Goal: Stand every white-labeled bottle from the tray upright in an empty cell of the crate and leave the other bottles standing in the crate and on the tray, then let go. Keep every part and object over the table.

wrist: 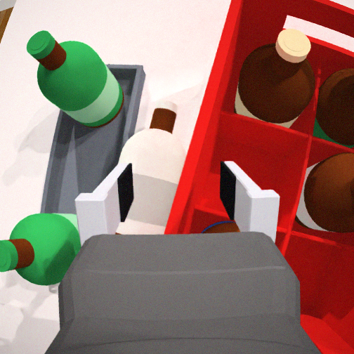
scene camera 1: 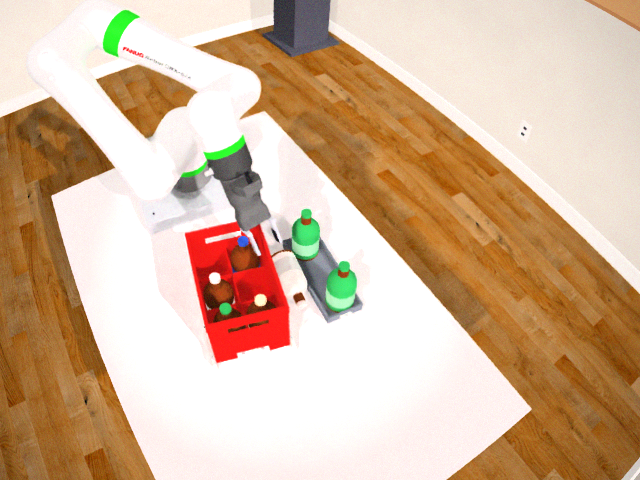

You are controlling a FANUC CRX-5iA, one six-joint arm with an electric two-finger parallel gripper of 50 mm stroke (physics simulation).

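Seen in the pictures: gripper, fingertip midpoint: [scene camera 1: 268, 247]; arm's base, link origin: [scene camera 1: 188, 172].
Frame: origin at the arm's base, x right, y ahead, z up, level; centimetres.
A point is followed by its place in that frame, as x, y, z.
Note:
The white-labeled bottle [scene camera 1: 292, 280] {-6.0, 50.5, -0.3} [wrist: 152, 155] has a pale body and a brown neck. It lies on its side between the red crate [scene camera 1: 258, 338] {9.6, 60.1, -0.3} [wrist: 204, 120] and the grey tray [scene camera 1: 329, 316] {-9.5, 61.8, -4.9} [wrist: 139, 80]. My gripper [scene camera 1: 267, 244] {-2.4, 45.8, 10.3} [wrist: 176, 180] is open and empty, above the crate's tray-side wall near the lying bottle's base end. In the wrist view the left finger overlaps this bottle and the right finger is over the crate. The crate's middle cell on the tray side and its back cell on the far side are empty. The fingers partly hide the blue-capped bottle [scene camera 1: 244, 256] {2.2, 41.3, 5.0}.
Two green bottles [scene camera 1: 305, 238] {-14.8, 42.8, 2.5} [scene camera 1: 341, 290] {-12.9, 61.1, 3.0} [wrist: 80, 82] [wrist: 45, 247] stand at the tray's ends. In the crate stand a white-capped bottle [scene camera 1: 218, 294] {12.8, 47.8, 4.9}, a green-capped bottle [scene camera 1: 225, 312] {14.4, 55.2, 8.7} and a cream-capped bottle [scene camera 1: 260, 305] {6.8, 57.5, 8.3} [wrist: 275, 82]. The robot's base is behind the crate.

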